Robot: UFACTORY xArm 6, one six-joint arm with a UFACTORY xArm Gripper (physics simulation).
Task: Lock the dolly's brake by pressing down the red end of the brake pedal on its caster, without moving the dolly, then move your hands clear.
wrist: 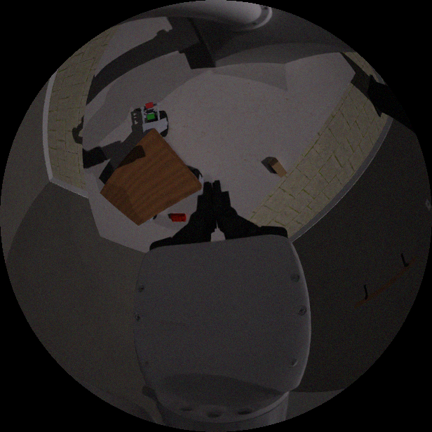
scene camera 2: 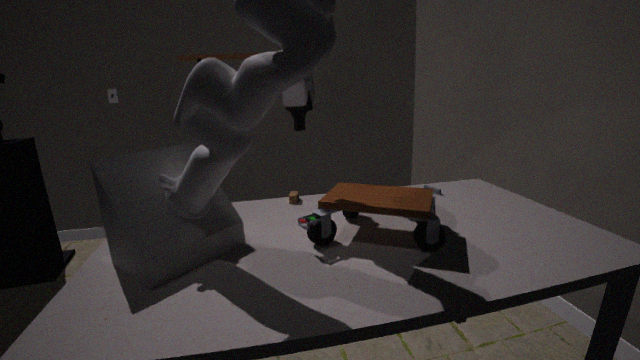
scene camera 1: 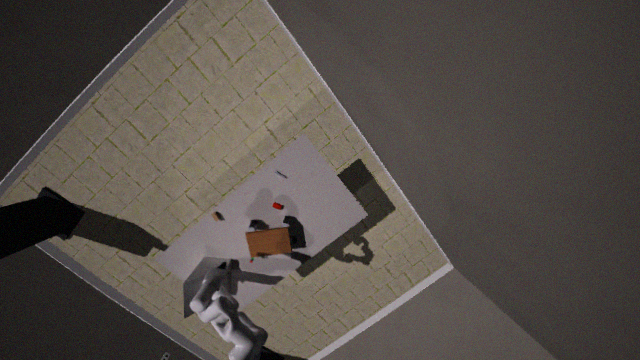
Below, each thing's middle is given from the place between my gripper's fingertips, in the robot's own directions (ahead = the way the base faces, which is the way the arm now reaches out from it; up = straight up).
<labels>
Right now the dolly (scene camera 2: pixel 417 204) is 170 mm ahead of my hand, 150 mm to the right of it and 240 mm below it.
</labels>
